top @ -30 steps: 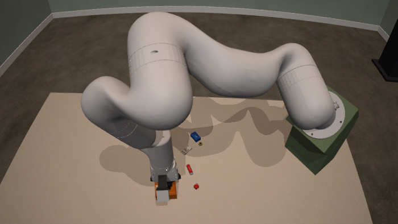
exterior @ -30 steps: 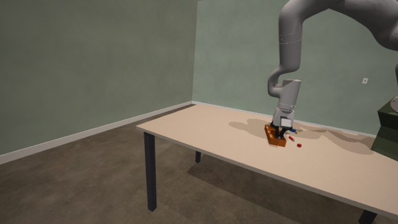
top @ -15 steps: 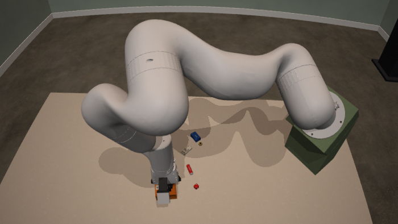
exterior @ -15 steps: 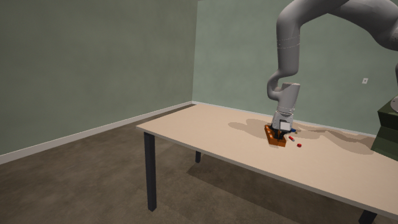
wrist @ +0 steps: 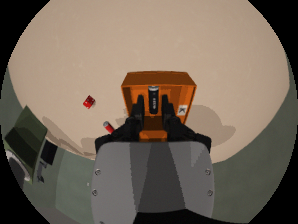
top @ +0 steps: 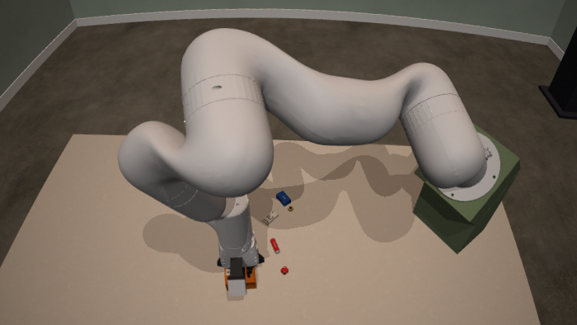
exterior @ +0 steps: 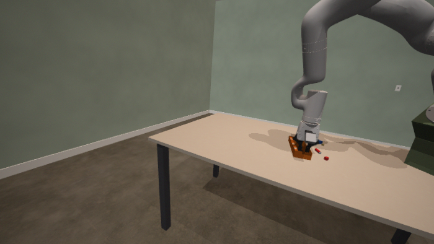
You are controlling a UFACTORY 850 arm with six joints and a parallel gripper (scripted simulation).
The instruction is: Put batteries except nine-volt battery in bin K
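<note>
My gripper is now 20 mm above the black battery. From my hand the other things lie so: orange bin (80 mm to the right, 20 mm below, 20 mm ahead); then red cylindrical battery (100 mm to the right, 80 mm behind, 30 mm below); then small red block (120 mm behind, 30 mm below, 20 mm to the right).
</note>
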